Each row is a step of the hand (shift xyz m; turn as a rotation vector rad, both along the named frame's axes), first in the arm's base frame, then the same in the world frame.
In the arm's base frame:
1: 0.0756 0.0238 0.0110 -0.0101 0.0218 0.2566
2: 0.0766 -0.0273 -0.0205 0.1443 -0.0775 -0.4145
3: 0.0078 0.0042 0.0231 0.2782 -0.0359 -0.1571
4: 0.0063 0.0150 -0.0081 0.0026 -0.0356 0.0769
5: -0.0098 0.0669 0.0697 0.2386 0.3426 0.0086
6: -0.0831 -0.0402 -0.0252 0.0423 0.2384 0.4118
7: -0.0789 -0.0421 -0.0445 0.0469 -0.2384 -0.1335
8: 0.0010 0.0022 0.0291 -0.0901 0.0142 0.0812
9: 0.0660 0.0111 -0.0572 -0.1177 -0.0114 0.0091
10: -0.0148 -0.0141 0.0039 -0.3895 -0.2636 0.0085
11: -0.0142 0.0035 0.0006 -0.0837 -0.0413 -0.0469
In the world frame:
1: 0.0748 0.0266 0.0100 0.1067 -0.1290 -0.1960
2: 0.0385 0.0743 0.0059 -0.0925 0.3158 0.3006
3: 0.0175 -0.0077 -0.0158 0.1363 0.2629 0.1252
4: 0.0088 -0.0026 0.0157 0.0163 -0.0073 -0.0829
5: 0.0524 -0.0797 -0.0182 0.3525 -0.0816 0.2085
6: -0.0942 -0.0145 -0.0086 0.3135 -0.3049 -0.1922
7: -0.0997 -0.0024 0.0062 -0.1309 0.2429 -0.0273
8: 0.0136 -0.0131 -0.0222 -0.0306 -0.0996 -0.0636
9: 0.0336 0.0578 0.0573 -0.0936 -0.0694 -0.0220
10: -0.0167 -0.0015 -0.0124 -0.4258 -0.0716 -0.1866
11: -0.0092 -0.0114 0.0006 -0.1040 -0.0049 0.0083

